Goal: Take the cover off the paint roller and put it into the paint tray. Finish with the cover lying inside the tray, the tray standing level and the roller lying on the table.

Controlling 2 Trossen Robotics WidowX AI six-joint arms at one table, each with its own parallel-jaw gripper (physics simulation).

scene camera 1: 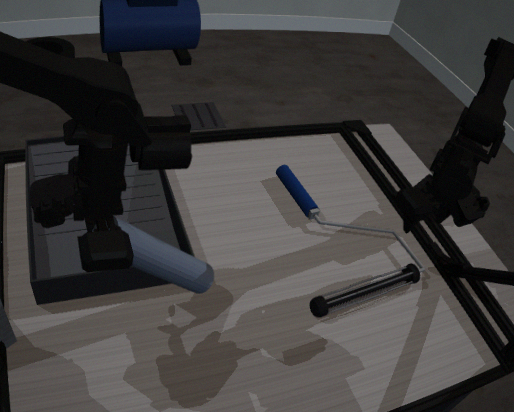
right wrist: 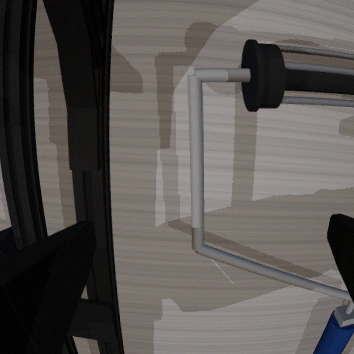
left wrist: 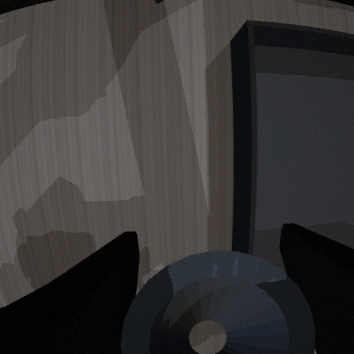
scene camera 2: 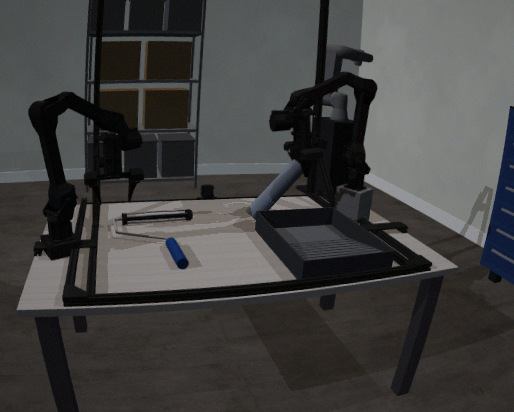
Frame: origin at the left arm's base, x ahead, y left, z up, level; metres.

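Where they show: left gripper, fingertip midpoint: (left wrist: 210,240) (scene camera 2: 302,175); right gripper, fingertip midpoint: (scene camera 1: 421,227) (right wrist: 214,231) (scene camera 2: 115,203); left arm's base, origin of the base link: (scene camera 2: 355,187); right arm's base, origin of the base link: (scene camera 2: 60,237).
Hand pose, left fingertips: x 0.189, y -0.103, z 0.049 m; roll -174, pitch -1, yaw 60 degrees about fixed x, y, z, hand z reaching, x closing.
Note:
Each offset is from my left fingertips to the top centre of the thing. "pt": to the spot under its first point.
The pale blue-grey cover (scene camera 1: 170,261) (scene camera 2: 277,189) (left wrist: 220,265) is held tilted, its lower end beside a corner of the dark tray {0.142 m ahead, 0.183 m left, 0.103 m down} (scene camera 1: 75,288) (scene camera 2: 345,266) (left wrist: 242,150). I cannot tell if they touch. The tray stands level. My left gripper (scene camera 1: 107,240) (scene camera 2: 304,159) (left wrist: 210,240) is shut on the cover's upper end. The roller, with bare cage {0.374 m ahead, 0.299 m right, 0.123 m down} (scene camera 1: 365,292) (scene camera 2: 157,216) (right wrist: 265,76) and blue handle {pt 0.481 m ahead, 0.052 m right, 0.138 m down} (scene camera 1: 297,191) (scene camera 2: 177,253) (right wrist: 334,334), lies on the table. My right gripper (scene camera 1: 429,217) (scene camera 2: 114,200) (right wrist: 214,231) is open and empty above the table, near the roller's bent rod.
A black rail frame {pt 0.609 m ahead, 0.136 m left, 0.151 m down} (scene camera 1: 265,132) (scene camera 2: 200,291) runs along the table edges. Near the tray in scene camera 2, the frame has a black bracket (scene camera 2: 395,226). A shelf rack (scene camera 2: 145,81) and a blue drawer cabinet (scene camera 2: 502,210) stand off the table.

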